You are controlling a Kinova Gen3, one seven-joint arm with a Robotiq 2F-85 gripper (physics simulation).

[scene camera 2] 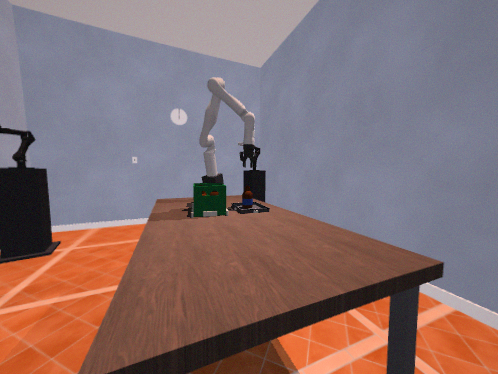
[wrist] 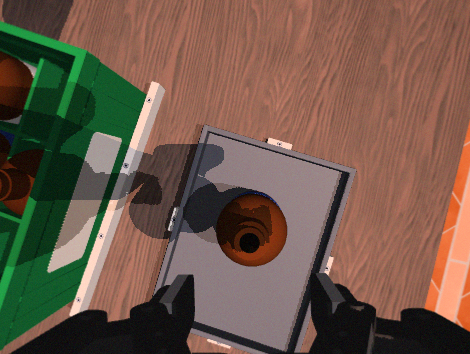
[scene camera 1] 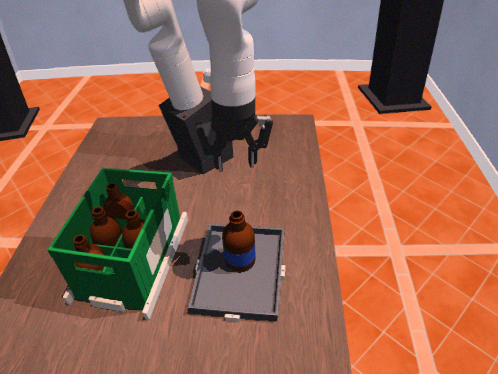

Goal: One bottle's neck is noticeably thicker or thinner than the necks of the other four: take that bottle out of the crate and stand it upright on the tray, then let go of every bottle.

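Places are measured from the arm's base along level axes (x ahead, y left, z up), in metres.
Pixels of known places: gripper, fingertip midpoint: [scene camera 2: 248, 167] [wrist: 251, 294] [scene camera 1: 235, 167]; arm's base, link origin: [scene camera 2: 212, 175] [scene camera 1: 187, 99].
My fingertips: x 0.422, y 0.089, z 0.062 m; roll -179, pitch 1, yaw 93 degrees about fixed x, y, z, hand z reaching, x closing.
Observation:
For each thing: its top centre in the pictures, then the offset to it from my fingertips.
- brown bottle, top centre: [wrist: 249, 243] [scene camera 1: 236, 214] [scene camera 2: 247, 185] 0.001 m ahead, 0.005 m right, 0.126 m down
- grey tray, top centre: [wrist: 249, 245] [scene camera 1: 239, 264] [scene camera 2: 249, 205] 0.031 m ahead, 0.009 m right, 0.261 m down
- green crate, top centre: [scene camera 1: 113, 208] [scene camera 2: 208, 184] 0.051 m back, 0.272 m right, 0.111 m down
A brown bottle [scene camera 1: 239, 244] [scene camera 2: 247, 198] [wrist: 267, 225] with a blue label stands upright on the grey tray [scene camera 1: 212, 300] [scene camera 2: 260, 210] [wrist: 300, 180], apart from the tray's walls. My gripper [scene camera 1: 236, 162] [scene camera 2: 248, 164] [wrist: 251, 294] is open and empty. It hangs above and behind the bottle, clear of it. The green crate [scene camera 1: 112, 285] [scene camera 2: 210, 205] [wrist: 107, 95] stands left of the tray in scene camera 1. Several brown bottles, such as a front one [scene camera 1: 86, 250], a middle one [scene camera 1: 105, 230] and a back one [scene camera 1: 118, 202], stand in its compartments. Their lower parts are hidden by the crate.
White strips [scene camera 1: 155, 285] [wrist: 117, 195] are fixed along the crate's sides, and small white blocks [scene camera 1: 232, 317] [wrist: 279, 144] sit around the tray. The wooden table's right edge lies beyond the tray. The arm's dark base [scene camera 1: 192, 135] stands at the back of the table.

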